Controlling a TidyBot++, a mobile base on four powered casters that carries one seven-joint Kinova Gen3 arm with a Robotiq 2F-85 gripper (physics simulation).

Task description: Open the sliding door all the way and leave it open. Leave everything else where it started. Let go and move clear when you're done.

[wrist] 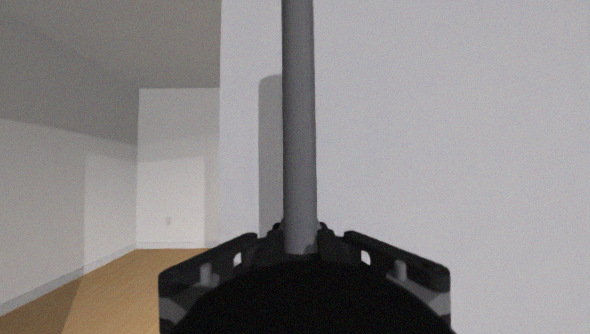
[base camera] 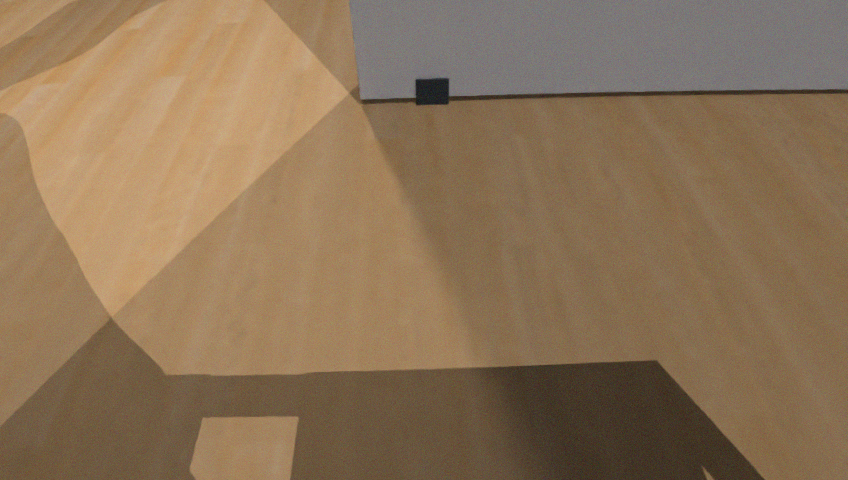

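Frame: origin at the arm's base, x ahead, y left, z up, level; centimetres.
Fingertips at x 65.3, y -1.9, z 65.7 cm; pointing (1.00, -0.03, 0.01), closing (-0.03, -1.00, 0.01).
Pixels of each thing's top centre, then the offset from my fingertips to it. "pt": a spot on its surface instead. Level surfaces: height alone.
- door handle at a spot on its surface: (wrist: pixel 299 125) pt dx -5.5, dy +0.2, dz +8.8 cm
- small dark block at a spot on its surface: (base camera: pixel 432 91) pt dx +1.1, dy -0.3, dz -103.5 cm
- wood floor at its surface level: dz -105.4 cm
The sliding door (base camera: pixel 595 47) (wrist: pixel 450 125) is a flat, light grey panel. Its left edge is upright, a little left of the handle in the wrist view, with a room showing beyond it. In the base camera view its lower edge runs just above the floor, from the upper middle to the right border. The door handle (wrist: pixel 299 125) is a vertical grey bar in front of the panel. My gripper (wrist: pixel 299 227) is shut on the bar, one finger on each side. The gripper does not show in the base camera view.
A small dark block (base camera: pixel 432 91) sits at the door's bottom edge, near its left corner. Left of the door, the wood floor (wrist: pixel 115 285) runs back to pale walls (wrist: pixel 172 125). Shadows lie across the wood floor (base camera: pixel 297 237) in front of the base.
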